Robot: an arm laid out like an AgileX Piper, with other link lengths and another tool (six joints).
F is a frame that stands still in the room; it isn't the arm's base.
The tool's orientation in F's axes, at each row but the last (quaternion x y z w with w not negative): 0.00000, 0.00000, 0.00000, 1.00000; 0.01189, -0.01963, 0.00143, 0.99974; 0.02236, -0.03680, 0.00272, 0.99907; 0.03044, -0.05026, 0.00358, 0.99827; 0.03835, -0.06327, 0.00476, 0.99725; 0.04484, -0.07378, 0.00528, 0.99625
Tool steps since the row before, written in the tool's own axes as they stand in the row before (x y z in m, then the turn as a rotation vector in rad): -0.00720, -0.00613, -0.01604, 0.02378, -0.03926, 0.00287; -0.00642, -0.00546, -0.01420, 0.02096, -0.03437, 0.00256; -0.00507, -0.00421, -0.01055, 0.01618, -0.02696, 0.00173; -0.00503, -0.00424, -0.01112, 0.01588, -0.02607, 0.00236; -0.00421, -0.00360, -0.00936, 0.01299, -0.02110, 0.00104; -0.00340, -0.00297, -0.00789, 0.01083, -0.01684, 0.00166
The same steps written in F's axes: -0.00720, -0.00613, -0.01604, 0.02378, -0.03926, 0.00287; -0.00584, -0.00514, -0.01457, 0.02096, -0.03437, 0.00257; -0.00425, -0.00375, -0.01107, 0.01620, -0.02695, 0.00172; -0.00385, -0.00357, -0.01181, 0.01583, -0.02610, 0.00237; -0.00295, -0.00289, -0.01006, 0.01306, -0.02106, 0.00107; -0.00216, -0.00226, -0.00854, 0.01076, -0.01688, 0.00174
